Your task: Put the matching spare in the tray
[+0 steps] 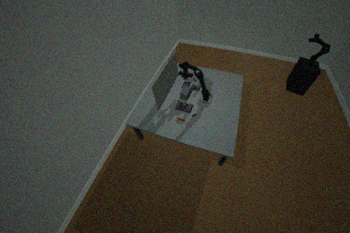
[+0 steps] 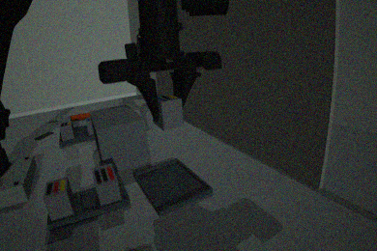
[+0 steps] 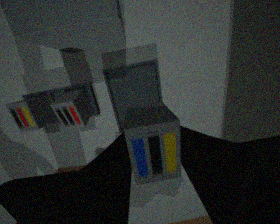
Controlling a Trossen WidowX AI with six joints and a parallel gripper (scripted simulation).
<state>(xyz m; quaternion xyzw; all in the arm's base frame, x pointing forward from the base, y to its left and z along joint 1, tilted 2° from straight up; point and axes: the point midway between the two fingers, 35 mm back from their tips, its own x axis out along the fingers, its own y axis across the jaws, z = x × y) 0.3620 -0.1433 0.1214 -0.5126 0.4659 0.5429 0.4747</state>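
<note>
Right now my gripper tip is 120 mm above the dark flat tray and 10 mm past it. Round my gripper tip: tall grey panel (200 mm to the left, 170 mm ahead, 100 mm above); grey spare (20 mm above); grey mounted unit (180 mm to the left, 80 mm below, 80 mm behind).
</note>
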